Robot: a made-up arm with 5 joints. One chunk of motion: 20 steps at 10 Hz.
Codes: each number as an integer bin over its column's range. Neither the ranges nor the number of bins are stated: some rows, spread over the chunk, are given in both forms.
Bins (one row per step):
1: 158 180 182 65 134 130
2: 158 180 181 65 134 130
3: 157 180 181 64 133 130
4: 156 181 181 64 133 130
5: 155 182 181 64 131 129
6: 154 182 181 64 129 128
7: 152 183 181 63 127 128
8: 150 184 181 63 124 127
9: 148 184 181 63 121 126
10: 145 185 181 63 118 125
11: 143 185 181 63 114 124
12: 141 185 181 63 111 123
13: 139 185 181 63 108 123
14: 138 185 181 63 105 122
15: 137 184 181 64 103 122
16: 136 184 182 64 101 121
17: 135 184 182 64 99 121
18: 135 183 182 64 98 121
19: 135 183 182 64 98 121
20: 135 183 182 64 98 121
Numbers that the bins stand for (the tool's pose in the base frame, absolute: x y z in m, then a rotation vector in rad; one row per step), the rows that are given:
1: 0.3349 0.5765 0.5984 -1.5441 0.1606 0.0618
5: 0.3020 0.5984 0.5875 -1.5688 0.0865 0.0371
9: 0.2251 0.6204 0.5875 -1.5935 -0.1606 -0.0371
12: 0.1482 0.6314 0.5875 -1.5935 -0.4076 -0.1112
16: 0.0933 0.6204 0.5984 -1.5688 -0.6547 -0.1606
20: 0.0824 0.6094 0.5984 -1.5688 -0.7288 -0.1606
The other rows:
2: 0.3349 0.5765 0.5875 -1.5441 0.1606 0.0618
3: 0.3239 0.5765 0.5875 -1.5688 0.1359 0.0618
4: 0.3129 0.5875 0.5875 -1.5688 0.1359 0.0618
6: 0.2910 0.5984 0.5875 -1.5688 0.0371 0.0124
7: 0.2690 0.6094 0.5875 -1.5935 -0.0124 0.0124
8: 0.2471 0.6204 0.5875 -1.5935 -0.0865 -0.0124
10: 0.1922 0.6314 0.5875 -1.5935 -0.2347 -0.0618
11: 0.1702 0.6314 0.5875 -1.5935 -0.3335 -0.0865
13: 0.1263 0.6314 0.5875 -1.5935 -0.4818 -0.1112
14: 0.1153 0.6314 0.5875 -1.5935 -0.5559 -0.1359
15: 0.1043 0.6204 0.5875 -1.5688 -0.6053 -0.1359
17: 0.0824 0.6204 0.5984 -1.5688 -0.7041 -0.1606
18: 0.0824 0.6094 0.5984 -1.5688 -0.7288 -0.1606
19: 0.0824 0.6094 0.5984 -1.5688 -0.7288 -0.1606

